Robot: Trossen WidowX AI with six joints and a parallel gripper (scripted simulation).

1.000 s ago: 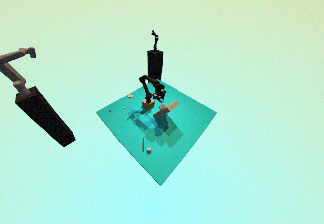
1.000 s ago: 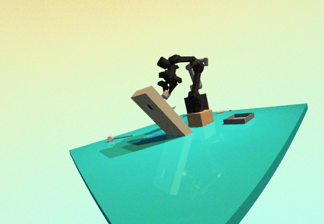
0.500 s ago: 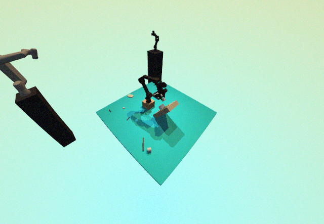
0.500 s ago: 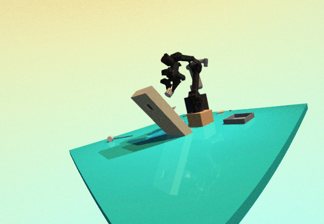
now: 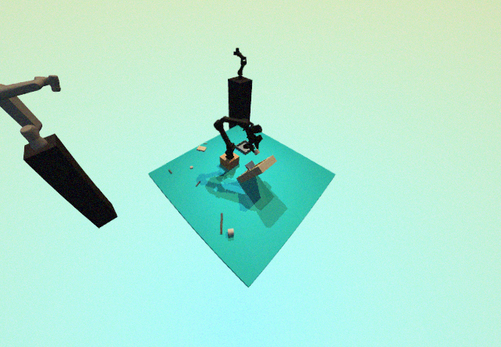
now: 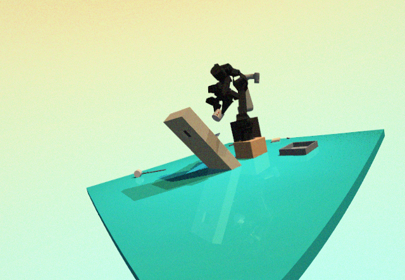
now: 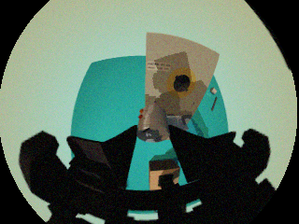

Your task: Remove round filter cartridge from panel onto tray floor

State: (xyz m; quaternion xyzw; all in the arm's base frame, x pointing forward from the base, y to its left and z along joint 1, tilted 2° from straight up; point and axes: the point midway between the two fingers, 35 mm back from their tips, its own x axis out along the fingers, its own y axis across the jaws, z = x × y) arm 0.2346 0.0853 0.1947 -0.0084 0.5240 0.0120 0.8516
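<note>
My gripper tip is now 320 mm past the dark grey tray, 260 mm above it and 200 mm to the right of it. Also, from my gripper tip: filter cartridge: right at my gripper tip; tan service panel: 110 mm below, 80 mm to the right, 70 mm ahead.
</note>
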